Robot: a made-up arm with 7 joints.
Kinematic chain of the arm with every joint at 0, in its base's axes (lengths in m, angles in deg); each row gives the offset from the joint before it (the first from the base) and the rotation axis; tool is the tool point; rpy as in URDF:
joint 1: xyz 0 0 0.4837 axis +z
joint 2: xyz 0 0 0 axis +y
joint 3: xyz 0 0 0.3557 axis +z
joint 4: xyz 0.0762 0 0 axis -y
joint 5: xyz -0.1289 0 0.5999 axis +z
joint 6: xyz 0 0 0 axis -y
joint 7: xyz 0.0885 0 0 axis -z
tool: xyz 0 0 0 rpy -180 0 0
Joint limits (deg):
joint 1: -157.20..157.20
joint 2: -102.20..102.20
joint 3: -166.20..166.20
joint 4: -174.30..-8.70
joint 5: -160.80..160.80
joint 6: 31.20..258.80
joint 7: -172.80..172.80
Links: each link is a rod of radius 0.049 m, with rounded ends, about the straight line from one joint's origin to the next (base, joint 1, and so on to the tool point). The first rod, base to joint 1, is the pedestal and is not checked.
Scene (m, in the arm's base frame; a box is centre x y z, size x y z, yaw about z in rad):
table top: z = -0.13
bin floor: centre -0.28 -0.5 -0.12 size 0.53 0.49 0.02 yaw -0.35
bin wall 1: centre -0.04 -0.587 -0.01 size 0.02 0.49 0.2 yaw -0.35
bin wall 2: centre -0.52 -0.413 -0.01 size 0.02 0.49 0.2 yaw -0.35
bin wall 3: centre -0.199 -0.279 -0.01 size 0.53 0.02 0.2 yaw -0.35
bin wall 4: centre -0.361 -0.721 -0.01 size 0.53 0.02 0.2 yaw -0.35
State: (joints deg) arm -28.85 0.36 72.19 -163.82 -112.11 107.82 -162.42
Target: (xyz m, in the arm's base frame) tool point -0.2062 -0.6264 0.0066
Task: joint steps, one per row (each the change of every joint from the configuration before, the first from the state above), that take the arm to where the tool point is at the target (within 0.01 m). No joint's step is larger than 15 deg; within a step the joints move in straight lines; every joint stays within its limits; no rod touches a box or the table.
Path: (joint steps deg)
1: -11.95 4.43 -13.33 6.38 0.01 -1.99 0.00
2: -11.96 4.43 -13.33 6.38 0.02 -1.99 0.00
3: -11.95 4.43 -13.33 6.39 0.01 -2.00 0.00
4: -11.95 4.42 -13.33 6.38 0.02 -1.99 0.00
5: -11.95 4.43 -13.33 6.38 0.01 -1.99 0.00
6: -11.96 4.43 -13.33 6.38 0.02 -1.99 0.00
7: -0.22 14.09 0.62 8.77 0.20 -1.18 0.00
8: -0.21 14.10 0.62 8.77 0.20 -1.17 0.00

